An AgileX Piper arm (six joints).
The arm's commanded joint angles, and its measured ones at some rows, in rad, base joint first. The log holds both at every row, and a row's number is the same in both.
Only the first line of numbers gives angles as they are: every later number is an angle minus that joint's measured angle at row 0.
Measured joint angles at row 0:
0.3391, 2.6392, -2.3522, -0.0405, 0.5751, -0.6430
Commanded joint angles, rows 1 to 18:
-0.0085, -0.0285, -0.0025, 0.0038, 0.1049, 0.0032
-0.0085, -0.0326, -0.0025, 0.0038, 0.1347, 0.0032
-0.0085, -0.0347, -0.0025, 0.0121, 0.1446, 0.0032
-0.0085, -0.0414, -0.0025, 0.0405, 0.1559, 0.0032
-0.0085, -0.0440, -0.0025, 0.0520, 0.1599, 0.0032
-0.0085, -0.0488, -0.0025, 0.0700, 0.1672, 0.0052
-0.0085, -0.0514, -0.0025, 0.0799, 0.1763, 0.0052
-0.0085, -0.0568, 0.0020, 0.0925, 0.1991, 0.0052
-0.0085, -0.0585, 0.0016, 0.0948, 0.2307, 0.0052
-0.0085, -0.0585, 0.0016, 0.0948, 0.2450, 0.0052
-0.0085, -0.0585, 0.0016, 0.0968, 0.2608, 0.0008
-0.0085, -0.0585, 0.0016, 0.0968, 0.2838, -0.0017
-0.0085, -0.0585, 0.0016, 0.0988, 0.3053, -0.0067
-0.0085, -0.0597, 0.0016, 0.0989, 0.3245, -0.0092
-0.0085, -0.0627, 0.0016, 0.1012, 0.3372, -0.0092
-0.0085, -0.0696, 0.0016, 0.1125, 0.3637, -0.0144
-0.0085, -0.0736, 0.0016, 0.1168, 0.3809, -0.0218
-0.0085, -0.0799, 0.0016, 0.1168, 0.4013, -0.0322
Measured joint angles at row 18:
0.0000, -0.0489, 0.0000, 0.1059, 0.3247, -0.0070
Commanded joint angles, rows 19 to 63:
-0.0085, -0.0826, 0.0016, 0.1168, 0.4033, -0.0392
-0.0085, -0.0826, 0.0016, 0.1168, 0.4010, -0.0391
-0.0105, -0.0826, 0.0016, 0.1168, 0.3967, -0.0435
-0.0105, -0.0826, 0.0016, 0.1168, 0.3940, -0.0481
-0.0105, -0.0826, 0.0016, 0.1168, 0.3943, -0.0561
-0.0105, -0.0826, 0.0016, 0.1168, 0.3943, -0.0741
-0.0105, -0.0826, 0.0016, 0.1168, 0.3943, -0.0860
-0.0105, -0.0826, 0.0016, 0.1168, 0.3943, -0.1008
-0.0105, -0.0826, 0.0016, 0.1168, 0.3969, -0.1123
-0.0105, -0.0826, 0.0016, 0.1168, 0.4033, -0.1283
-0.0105, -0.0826, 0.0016, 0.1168, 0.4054, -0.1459
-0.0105, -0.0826, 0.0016, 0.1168, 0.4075, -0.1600
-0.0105, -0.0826, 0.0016, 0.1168, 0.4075, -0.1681
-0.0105, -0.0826, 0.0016, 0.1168, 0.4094, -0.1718
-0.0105, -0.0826, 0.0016, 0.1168, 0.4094, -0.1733
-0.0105, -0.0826, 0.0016, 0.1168, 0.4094, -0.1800
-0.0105, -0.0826, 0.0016, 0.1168, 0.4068, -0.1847
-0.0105, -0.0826, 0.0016, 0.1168, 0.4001, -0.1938
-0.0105, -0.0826, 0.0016, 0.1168, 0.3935, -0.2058
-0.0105, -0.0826, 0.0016, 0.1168, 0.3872, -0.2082
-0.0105, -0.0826, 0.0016, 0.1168, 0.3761, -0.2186
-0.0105, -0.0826, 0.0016, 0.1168, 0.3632, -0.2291
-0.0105, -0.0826, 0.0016, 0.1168, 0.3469, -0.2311
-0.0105, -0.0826, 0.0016, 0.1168, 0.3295, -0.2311
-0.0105, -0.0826, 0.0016, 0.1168, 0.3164, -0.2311
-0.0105, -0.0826, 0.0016, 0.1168, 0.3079, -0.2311
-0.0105, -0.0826, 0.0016, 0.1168, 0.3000, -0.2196
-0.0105, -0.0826, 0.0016, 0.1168, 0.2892, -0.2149
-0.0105, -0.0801, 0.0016, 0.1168, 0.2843, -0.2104
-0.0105, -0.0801, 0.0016, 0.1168, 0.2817, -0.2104
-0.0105, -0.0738, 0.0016, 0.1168, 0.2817, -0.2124
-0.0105, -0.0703, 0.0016, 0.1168, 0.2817, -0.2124
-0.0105, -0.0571, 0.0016, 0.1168, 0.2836, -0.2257
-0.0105, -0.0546, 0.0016, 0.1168, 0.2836, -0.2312
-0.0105, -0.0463, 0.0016, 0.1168, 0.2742, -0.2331
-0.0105, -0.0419, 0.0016, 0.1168, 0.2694, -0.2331
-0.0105, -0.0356, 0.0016, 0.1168, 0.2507, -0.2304
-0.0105, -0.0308, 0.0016, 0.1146, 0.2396, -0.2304
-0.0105, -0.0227, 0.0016, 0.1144, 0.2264, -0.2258
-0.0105, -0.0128, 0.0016, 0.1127, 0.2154, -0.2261
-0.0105, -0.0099, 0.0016, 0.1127, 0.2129, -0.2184
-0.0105, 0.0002, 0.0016, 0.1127, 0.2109, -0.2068
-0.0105, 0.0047, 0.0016, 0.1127, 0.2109, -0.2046
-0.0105, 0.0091, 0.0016, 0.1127, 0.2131, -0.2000
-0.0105, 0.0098, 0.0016, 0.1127, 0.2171, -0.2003
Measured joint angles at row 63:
-0.0020, -0.0206, 0.0000, 0.1186, 0.2172, -0.2088
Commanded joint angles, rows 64 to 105:
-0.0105, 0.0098, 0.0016, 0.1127, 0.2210, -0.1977
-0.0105, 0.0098, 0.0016, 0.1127, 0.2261, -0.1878
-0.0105, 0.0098, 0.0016, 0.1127, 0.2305, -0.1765
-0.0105, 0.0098, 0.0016, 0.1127, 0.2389, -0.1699
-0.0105, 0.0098, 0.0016, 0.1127, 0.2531, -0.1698
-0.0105, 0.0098, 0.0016, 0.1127, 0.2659, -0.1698
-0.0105, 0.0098, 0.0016, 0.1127, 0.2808, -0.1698
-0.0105, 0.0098, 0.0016, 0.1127, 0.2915, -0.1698
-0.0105, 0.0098, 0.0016, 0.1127, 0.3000, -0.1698
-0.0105, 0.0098, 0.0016, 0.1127, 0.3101, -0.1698
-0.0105, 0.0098, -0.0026, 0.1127, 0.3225, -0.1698
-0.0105, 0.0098, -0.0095, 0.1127, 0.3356, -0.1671
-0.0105, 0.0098, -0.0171, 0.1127, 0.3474, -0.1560
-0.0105, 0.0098, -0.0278, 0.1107, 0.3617, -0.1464
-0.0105, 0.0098, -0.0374, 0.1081, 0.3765, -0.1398
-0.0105, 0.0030, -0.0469, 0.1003, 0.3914, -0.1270
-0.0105, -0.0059, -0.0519, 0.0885, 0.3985, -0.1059
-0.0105, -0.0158, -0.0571, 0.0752, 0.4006, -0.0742
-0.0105, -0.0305, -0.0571, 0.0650, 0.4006, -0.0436
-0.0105, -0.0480, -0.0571, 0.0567, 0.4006, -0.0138
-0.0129, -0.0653, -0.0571, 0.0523, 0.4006, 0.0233
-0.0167, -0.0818, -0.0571, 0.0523, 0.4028, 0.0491
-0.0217, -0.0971, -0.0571, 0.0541, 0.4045, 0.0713
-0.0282, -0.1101, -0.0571, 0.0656, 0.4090, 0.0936
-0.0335, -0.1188, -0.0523, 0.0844, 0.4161, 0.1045
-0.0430, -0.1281, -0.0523, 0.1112, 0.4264, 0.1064
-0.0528, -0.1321, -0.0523, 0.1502, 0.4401, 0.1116
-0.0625, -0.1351, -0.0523, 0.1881, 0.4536, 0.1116
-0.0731, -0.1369, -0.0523, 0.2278, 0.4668, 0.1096
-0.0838, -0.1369, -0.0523, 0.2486, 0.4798, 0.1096
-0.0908, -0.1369, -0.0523, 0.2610, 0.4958, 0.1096
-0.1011, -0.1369, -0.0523, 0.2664, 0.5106, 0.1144
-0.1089, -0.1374, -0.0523, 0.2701, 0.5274, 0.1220
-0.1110, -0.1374, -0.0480, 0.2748, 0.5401, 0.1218
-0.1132, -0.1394, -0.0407, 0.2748, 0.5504, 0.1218
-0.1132, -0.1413, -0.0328, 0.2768, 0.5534, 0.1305
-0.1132, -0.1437, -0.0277, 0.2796, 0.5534, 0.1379
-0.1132, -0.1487, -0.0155, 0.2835, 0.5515, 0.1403
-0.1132, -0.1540, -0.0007, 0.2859, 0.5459, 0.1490
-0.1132, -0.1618, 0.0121, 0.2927, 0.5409, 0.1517
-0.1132, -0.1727, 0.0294, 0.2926, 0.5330, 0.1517
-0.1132, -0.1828, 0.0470, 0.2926, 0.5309, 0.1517
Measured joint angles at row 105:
-0.1088, -0.1319, -0.0054, 0.2768, 0.5434, 0.1430
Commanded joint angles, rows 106 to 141:
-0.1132, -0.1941, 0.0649, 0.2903, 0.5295, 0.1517
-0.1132, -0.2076, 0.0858, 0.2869, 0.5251, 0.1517
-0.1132, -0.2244, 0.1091, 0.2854, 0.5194, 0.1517
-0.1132, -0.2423, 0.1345, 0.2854, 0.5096, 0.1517
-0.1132, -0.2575, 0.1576, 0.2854, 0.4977, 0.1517
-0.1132, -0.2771, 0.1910, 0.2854, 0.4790, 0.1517
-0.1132, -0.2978, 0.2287, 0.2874, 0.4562, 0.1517
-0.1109, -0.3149, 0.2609, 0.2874, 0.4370, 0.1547
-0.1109, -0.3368, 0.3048, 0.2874, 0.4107, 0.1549
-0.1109, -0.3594, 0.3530, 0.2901, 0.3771, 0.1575
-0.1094, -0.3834, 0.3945, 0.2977, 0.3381, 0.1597
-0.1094, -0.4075, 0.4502, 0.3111, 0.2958, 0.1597
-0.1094, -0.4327, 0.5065, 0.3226, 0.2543, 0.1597
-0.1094, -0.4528, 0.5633, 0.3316, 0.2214, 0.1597
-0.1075, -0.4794, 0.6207, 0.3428, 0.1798, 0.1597
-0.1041, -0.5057, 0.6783, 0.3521, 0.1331, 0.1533
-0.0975, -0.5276, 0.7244, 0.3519, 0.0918, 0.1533
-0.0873, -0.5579, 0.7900, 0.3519, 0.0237, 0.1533
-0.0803, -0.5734, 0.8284, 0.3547, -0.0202, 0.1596
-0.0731, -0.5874, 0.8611, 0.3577, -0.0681, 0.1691
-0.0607, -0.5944, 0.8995, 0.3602, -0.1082, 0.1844
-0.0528, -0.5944, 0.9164, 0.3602, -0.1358, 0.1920
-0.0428, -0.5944, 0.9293, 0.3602, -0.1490, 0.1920
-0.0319, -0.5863, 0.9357, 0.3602, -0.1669, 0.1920
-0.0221, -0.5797, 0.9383, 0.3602, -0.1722, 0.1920
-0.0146, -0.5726, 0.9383, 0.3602, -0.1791, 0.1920
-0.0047, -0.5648, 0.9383, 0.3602, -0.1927, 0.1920
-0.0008, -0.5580, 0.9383, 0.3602, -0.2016, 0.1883
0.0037, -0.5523, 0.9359, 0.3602, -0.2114, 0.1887
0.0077, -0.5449, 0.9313, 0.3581, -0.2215, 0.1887
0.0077, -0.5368, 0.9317, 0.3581, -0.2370, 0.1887
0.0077, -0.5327, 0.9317, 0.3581, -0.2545, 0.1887
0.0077, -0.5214, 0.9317, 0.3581, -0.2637, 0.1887
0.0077, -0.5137, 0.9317, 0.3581, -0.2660, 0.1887
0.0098, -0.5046, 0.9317, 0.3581, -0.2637, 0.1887
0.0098, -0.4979, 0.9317, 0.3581, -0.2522, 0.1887
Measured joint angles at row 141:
0.0079, -0.5213, 0.9338, 0.3594, -0.2391, 0.1845
